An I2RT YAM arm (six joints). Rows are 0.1 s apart.
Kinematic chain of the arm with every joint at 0, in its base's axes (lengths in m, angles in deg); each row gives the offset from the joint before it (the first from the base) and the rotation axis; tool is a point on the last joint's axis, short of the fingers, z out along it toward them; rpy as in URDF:
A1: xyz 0 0 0.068 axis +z
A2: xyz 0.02 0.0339 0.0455 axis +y
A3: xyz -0.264 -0.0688 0 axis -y
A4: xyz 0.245 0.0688 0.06 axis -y
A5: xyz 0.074 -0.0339 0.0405 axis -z
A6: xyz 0.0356 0 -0.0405 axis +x
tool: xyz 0 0 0 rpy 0 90 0
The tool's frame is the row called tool.
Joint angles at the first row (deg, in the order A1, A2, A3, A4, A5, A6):
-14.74 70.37 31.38 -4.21 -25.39 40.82
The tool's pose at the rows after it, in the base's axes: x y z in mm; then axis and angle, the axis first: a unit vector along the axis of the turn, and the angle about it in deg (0 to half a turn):
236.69 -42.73 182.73 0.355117 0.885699 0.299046 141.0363
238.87 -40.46 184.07 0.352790 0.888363 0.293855 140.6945
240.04 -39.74 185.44 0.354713 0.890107 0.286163 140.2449
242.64 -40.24 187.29 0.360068 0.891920 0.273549 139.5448
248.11 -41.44 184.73 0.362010 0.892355 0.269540 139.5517
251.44 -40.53 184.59 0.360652 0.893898 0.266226 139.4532
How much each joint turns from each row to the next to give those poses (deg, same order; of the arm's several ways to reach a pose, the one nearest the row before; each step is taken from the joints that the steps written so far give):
0.96 0.68 0.54 0.42 0.68 0.00
0.79 0.19 0.42 0.04 1.05 0.00
0.39 0.00 0.32 -0.13 1.22 0.02
0.26 0.35 0.68 -0.11 1.82 0.00
0.07 1.82 0.61 1.05 0.50 0.00
0.44 0.81 0.53 0.31 0.59 -0.04

